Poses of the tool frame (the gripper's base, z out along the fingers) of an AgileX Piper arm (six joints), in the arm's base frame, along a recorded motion.
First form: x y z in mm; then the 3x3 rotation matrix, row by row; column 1 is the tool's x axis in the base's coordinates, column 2 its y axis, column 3 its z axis. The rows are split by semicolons.
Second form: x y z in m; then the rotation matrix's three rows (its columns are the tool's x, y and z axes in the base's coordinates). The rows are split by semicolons. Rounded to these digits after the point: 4 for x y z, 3 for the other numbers.
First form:
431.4 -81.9 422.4; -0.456 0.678 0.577; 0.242 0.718 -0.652; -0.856 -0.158 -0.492
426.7 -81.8 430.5; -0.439 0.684 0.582; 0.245 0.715 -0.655; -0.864 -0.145 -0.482
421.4 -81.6 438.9; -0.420 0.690 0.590; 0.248 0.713 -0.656; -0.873 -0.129 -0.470
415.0 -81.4 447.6; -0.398 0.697 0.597; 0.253 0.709 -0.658; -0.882 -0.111 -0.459
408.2 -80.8 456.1; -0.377 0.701 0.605; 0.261 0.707 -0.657; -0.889 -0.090 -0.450
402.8 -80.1 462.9; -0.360 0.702 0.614; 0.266 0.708 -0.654; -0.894 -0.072 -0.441
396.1 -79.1 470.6; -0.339 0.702 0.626; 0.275 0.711 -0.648; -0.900 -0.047 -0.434
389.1 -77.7 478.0; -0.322 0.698 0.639; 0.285 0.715 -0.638; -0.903 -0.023 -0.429
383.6 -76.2 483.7; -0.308 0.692 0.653; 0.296 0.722 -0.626; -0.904 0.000 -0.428
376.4 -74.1 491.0; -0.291 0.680 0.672; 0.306 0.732 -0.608; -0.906 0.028 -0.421
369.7 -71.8 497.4; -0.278 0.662 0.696; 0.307 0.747 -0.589; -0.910 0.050 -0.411
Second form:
0.4314 -0.0819 0.4224; -0.456 0.678 0.577; 0.242 0.718 -0.652; -0.856 -0.158 -0.492
0.4267 -0.0818 0.4305; -0.439 0.684 0.582; 0.245 0.715 -0.655; -0.864 -0.145 -0.482
0.4214 -0.0816 0.4389; -0.420 0.690 0.590; 0.248 0.713 -0.656; -0.873 -0.129 -0.470
0.4150 -0.0814 0.4476; -0.398 0.697 0.597; 0.253 0.709 -0.658; -0.882 -0.111 -0.459
0.4082 -0.0808 0.4561; -0.377 0.701 0.605; 0.261 0.707 -0.657; -0.889 -0.090 -0.450
0.4028 -0.0801 0.4629; -0.360 0.702 0.614; 0.266 0.708 -0.654; -0.894 -0.072 -0.441
0.3961 -0.0791 0.4706; -0.339 0.702 0.626; 0.275 0.711 -0.648; -0.900 -0.047 -0.434
0.3891 -0.0777 0.4780; -0.322 0.698 0.639; 0.285 0.715 -0.638; -0.903 -0.023 -0.429
0.3836 -0.0762 0.4837; -0.308 0.692 0.653; 0.296 0.722 -0.626; -0.904 0.000 -0.428
0.3764 -0.0741 0.4910; -0.291 0.680 0.672; 0.306 0.732 -0.608; -0.906 0.028 -0.421
0.3697 -0.0718 0.4974; -0.278 0.662 0.696; 0.307 0.747 -0.589; -0.910 0.050 -0.411

